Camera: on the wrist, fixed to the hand. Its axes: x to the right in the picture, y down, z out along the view.
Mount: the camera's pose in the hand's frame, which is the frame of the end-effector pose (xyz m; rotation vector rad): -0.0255 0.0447 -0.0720 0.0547 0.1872 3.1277
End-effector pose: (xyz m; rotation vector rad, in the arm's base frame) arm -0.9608 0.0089 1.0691 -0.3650 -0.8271 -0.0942
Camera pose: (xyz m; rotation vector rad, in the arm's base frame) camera -0.9176 0.0237 0.9933 -1.1423 0.6814 2.6776
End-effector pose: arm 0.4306 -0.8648 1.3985 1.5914 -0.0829 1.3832
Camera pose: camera 0.3432 -0.8515 1.3959 0.1334 1.4408 -1.2505
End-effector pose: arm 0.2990 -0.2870 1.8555 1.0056 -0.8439 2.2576
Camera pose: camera 0.2512 -0.2706 1.7829 0.7562 0.7282 -0.6226
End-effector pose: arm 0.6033 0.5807 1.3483 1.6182 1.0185 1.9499
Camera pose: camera 0.5466 0.5138 1.3605 -0.7236 1.2186 -0.5166
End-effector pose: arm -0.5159 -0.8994 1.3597 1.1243 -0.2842 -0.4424
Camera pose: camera -0.4982 -0.8134 1.3710 -0.2901 -1.3390 2.3508
